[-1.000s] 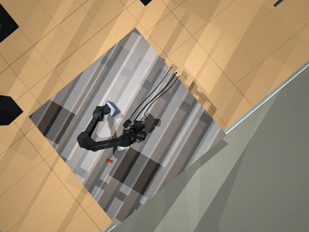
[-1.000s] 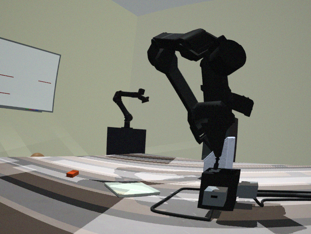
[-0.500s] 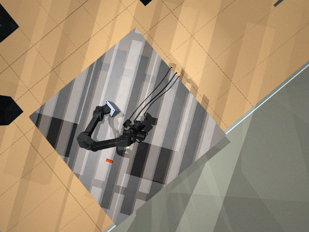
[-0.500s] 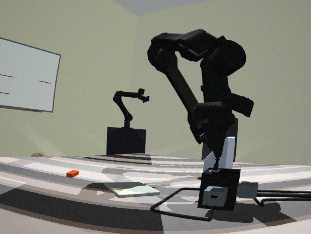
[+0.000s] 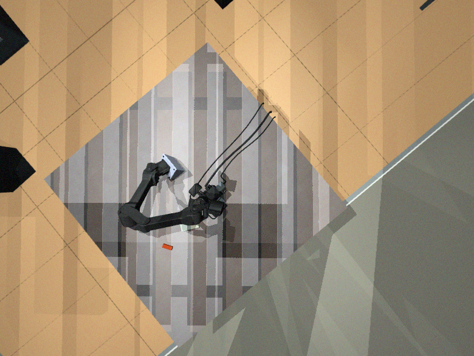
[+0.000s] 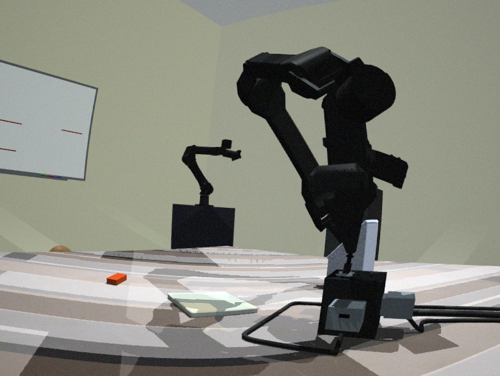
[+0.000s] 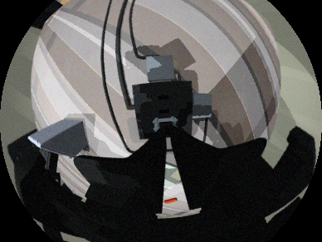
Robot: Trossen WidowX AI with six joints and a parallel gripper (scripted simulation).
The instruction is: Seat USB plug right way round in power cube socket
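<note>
Right now my gripper tip is 20 mm above the USB plug. Round my gripper tip: pale flat pad (210 mm to the right, 100 mm below, 10 mm ahead); orange block (400 mm to the right, 100 mm below, 50 mm ahead).
</note>
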